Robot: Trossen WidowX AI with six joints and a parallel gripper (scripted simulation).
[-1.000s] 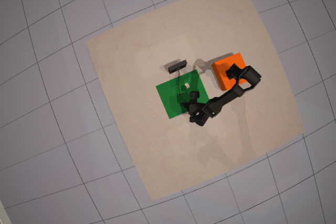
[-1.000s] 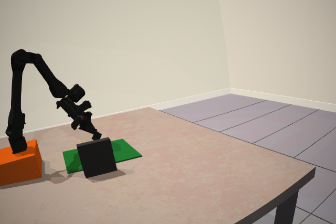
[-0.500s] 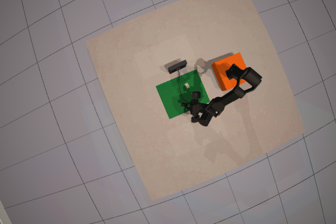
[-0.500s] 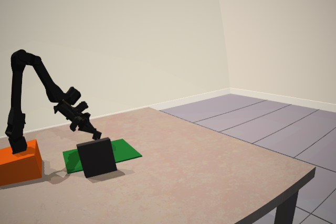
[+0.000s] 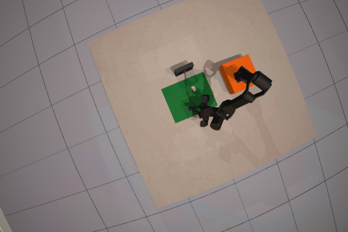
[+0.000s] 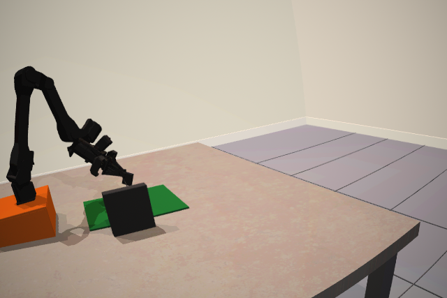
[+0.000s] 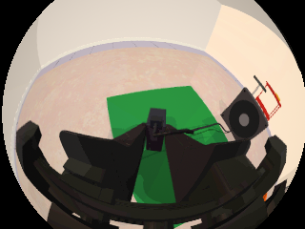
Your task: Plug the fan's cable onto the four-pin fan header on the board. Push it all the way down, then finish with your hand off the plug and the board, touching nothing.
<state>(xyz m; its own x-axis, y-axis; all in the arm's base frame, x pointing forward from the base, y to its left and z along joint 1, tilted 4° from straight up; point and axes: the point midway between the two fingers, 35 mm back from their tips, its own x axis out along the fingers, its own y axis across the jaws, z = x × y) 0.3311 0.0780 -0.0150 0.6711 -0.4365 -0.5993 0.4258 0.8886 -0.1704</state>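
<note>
My gripper tip is now 20 mm past the green board, 70 mm to the left of it and 90 mm above it. The rest, counted from my gripper tip: white four-pin header 70 mm behind, 110 mm to the right, 80 mm below; black fan 60 mm behind, 240 mm to the right, 20 mm below; dark plug 10 mm below.
</note>
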